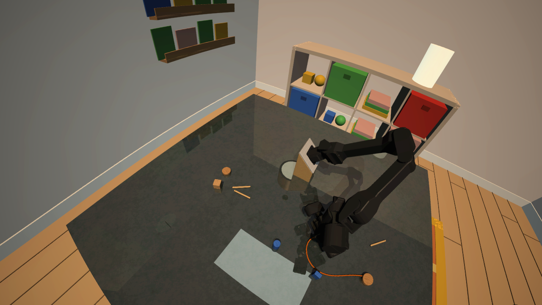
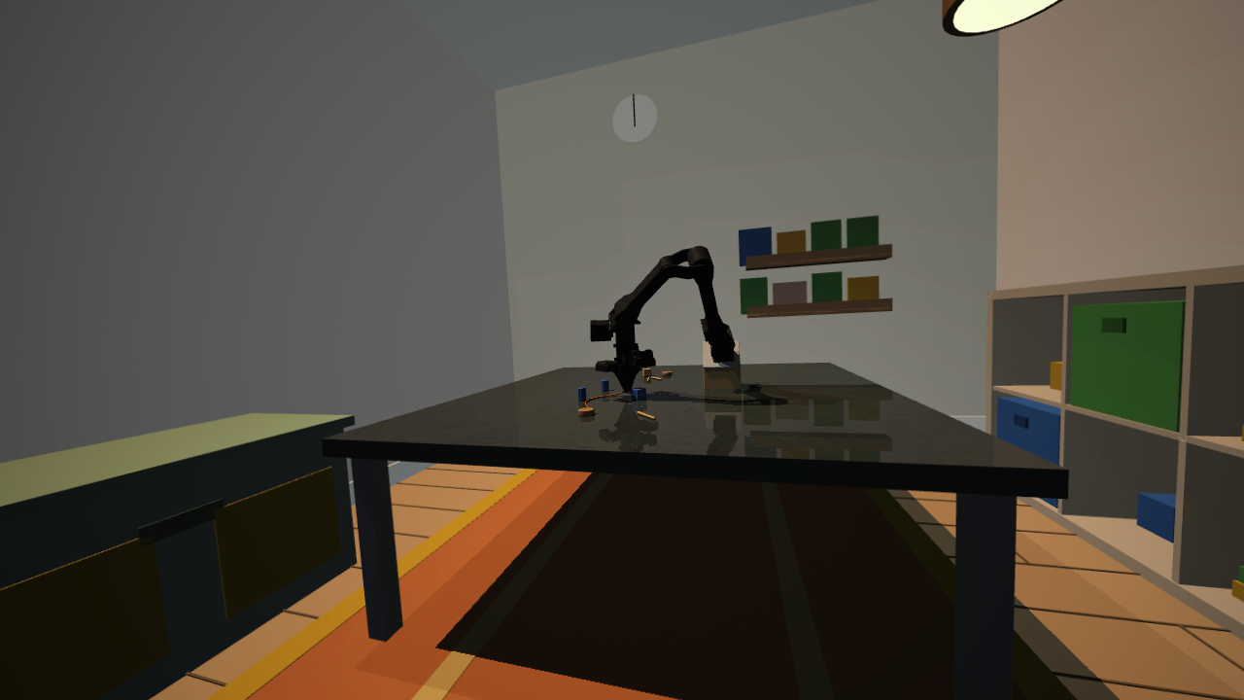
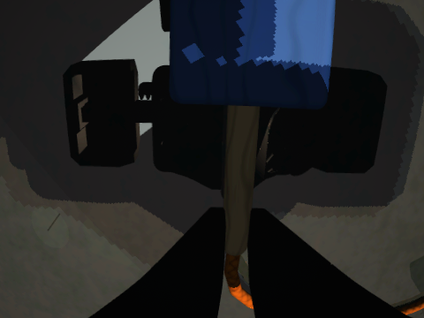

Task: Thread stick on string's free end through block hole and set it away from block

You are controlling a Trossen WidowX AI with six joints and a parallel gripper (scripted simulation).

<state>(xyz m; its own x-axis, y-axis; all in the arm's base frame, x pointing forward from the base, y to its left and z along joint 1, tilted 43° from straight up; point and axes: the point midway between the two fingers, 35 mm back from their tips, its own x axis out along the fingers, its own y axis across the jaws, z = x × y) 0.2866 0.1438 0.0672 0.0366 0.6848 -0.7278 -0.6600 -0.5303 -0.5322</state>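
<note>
Right now my gripper tip is 25 cm to the right of the loose stick, 10 cm past it and 1 cm above it. From my gripper tip the other things lie so: wooden disc (46 cm to the right, 7 cm behind, 1 cm below); round wooden button (22 cm to the left, 6 cm ahead, 1 cm below); wooden cube (45 cm to the right, 1 cm ahead).
</note>
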